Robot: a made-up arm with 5 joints.
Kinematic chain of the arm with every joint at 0, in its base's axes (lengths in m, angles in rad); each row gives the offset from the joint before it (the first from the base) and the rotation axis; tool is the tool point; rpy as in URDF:
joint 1: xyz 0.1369 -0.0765 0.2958 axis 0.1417 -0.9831 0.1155
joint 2: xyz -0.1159 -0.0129 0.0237 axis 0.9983 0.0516 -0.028
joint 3: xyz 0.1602 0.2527 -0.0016 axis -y
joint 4: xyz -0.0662 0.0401 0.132 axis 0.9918 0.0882 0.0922
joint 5: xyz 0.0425 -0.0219 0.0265 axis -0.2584 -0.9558 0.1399
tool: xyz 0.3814 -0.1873 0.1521 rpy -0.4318 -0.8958 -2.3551
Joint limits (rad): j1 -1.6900..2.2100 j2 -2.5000..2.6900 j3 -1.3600..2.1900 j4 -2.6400..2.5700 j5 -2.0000..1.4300
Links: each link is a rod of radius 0.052 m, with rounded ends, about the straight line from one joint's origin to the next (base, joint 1, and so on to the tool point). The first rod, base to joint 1, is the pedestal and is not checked.
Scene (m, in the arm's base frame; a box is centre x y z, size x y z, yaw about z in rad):
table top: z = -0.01
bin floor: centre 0.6 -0.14 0 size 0.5 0.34 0.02 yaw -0.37
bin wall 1: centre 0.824 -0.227 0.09 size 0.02 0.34 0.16 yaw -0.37
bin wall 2: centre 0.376 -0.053 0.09 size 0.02 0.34 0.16 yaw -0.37
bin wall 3: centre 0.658 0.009 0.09 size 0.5 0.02 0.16 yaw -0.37
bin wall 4: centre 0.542 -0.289 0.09 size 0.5 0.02 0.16 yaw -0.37
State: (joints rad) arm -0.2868 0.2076 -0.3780 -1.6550 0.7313
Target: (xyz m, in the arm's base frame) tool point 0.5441 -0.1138 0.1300
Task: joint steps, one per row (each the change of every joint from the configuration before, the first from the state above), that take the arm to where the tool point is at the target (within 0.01 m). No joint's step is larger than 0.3 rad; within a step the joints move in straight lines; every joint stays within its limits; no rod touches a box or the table.
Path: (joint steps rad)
1: 0.0278 -0.0114 -0.0189 0.1620 -0.2543
2: 0.0278 -0.0114 -0.0189 0.1620 -0.2542
3: 0.0278 -0.0114 -0.0189 0.1620 -0.2543
4: 0.0278 -0.0114 -0.0189 0.1620 -0.2543
5: 0.0278 -0.0114 -0.0189 0.1620 -0.2543
6: 0.0278 -0.0114 -0.0189 0.1620 -0.2542
7: -0.1664 0.0403 -0.0707 -0.0393 0.0332
8: -0.1665 0.0403 -0.0707 -0.0394 0.0332

